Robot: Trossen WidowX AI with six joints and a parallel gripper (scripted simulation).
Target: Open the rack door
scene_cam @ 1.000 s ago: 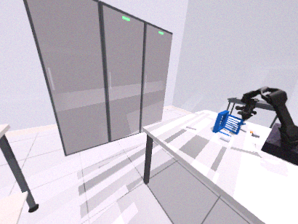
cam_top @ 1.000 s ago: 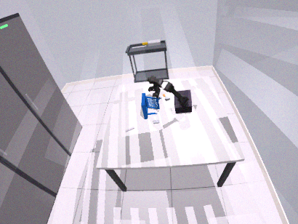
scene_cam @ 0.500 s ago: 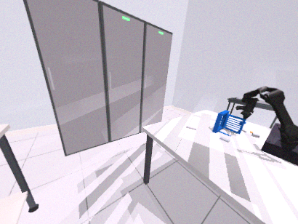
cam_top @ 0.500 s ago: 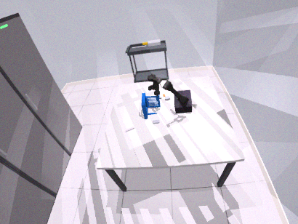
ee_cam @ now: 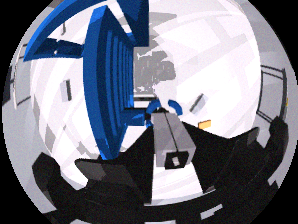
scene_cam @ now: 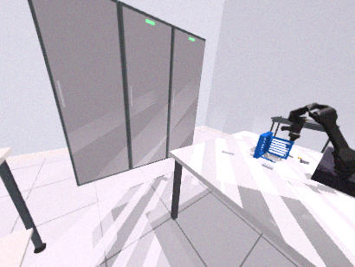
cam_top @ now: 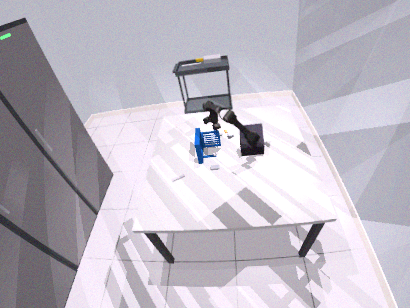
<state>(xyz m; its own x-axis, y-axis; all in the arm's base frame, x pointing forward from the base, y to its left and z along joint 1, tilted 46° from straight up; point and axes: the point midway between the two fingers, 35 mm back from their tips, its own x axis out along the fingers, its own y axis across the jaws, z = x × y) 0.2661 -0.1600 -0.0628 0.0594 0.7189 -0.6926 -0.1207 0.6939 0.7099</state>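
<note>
My gripper tip is 20 mm above the handle bar and 10 mm short of it.
</note>
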